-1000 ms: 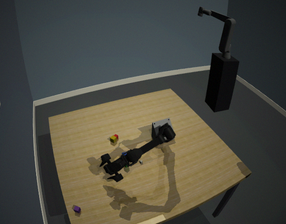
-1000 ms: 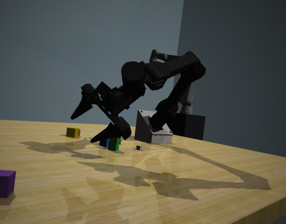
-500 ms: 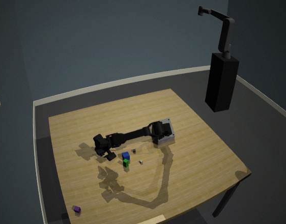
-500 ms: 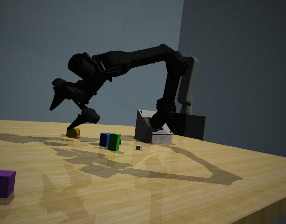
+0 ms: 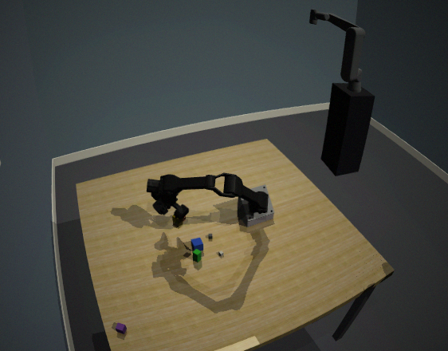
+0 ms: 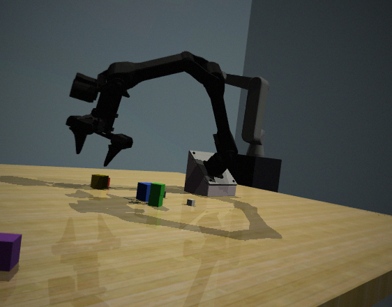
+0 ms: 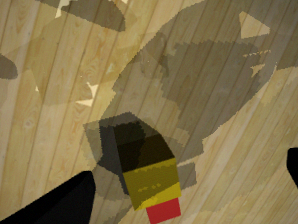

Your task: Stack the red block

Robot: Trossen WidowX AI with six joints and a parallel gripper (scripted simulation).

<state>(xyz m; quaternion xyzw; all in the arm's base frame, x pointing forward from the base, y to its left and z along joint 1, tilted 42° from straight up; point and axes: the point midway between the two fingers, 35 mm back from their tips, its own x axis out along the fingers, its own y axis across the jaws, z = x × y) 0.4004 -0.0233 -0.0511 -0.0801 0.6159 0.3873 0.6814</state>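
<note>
Now: gripper tip 6 cm past the red block, 4 cm to the left of it and 7 cm above it. The rest, counted from my gripper tip: yellow block: 4 cm behind, 2 cm to the right, 6 cm below; blue block: 9 cm behind, 18 cm to the left, 6 cm below; small dark cube: 16 cm behind, 13 cm to the left, 7 cm below.
</note>
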